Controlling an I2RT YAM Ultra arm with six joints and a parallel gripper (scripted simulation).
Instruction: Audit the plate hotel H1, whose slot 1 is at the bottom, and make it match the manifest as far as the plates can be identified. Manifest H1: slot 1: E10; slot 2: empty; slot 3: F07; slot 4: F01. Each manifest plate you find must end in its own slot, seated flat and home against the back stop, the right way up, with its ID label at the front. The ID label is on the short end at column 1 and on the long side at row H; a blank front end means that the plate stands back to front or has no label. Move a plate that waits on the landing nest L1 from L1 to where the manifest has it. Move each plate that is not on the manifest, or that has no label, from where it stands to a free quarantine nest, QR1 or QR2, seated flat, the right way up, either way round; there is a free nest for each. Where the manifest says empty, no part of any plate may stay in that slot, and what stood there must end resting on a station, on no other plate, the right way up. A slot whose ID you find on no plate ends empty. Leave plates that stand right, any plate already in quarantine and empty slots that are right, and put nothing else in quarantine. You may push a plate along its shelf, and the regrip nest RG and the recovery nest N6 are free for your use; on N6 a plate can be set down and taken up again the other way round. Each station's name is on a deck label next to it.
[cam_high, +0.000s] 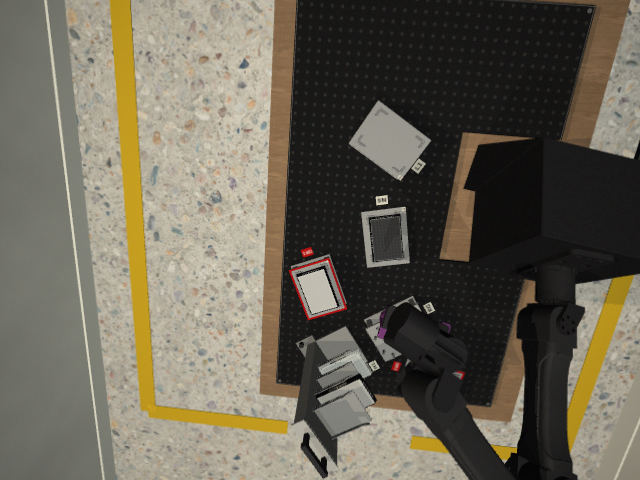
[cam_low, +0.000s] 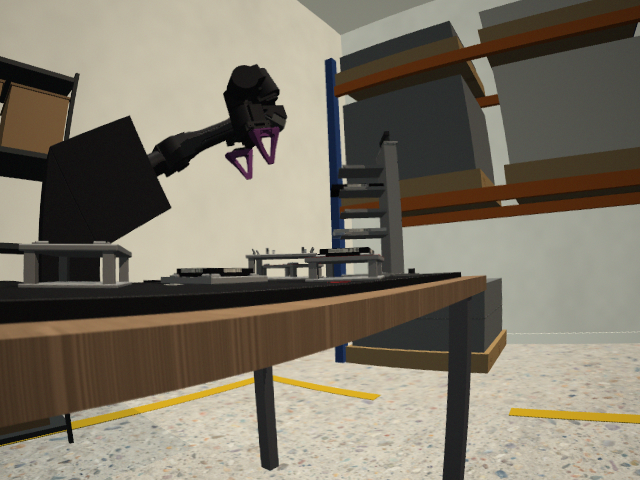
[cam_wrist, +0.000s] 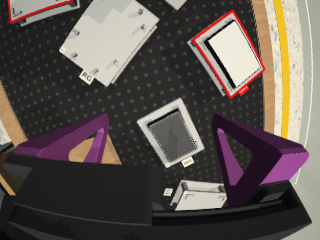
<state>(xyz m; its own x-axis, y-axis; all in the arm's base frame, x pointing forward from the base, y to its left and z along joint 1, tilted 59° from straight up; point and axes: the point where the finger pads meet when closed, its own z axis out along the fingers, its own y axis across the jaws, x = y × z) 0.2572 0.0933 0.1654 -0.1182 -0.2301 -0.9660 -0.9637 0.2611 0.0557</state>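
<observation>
My gripper is now 18 cm above the regrip nest RG, 13 cm to the right of it and 6 cm past it. Round my hand: recovery nest N6: 23 cm below, 13 cm to the right, 3 cm ahead; white well plate: 24 cm to the left, 13 cm below, 8 cm ahead; quarantine nest QR1: 20 cm below, 19 cm ahead, 5 cm to the left.
</observation>
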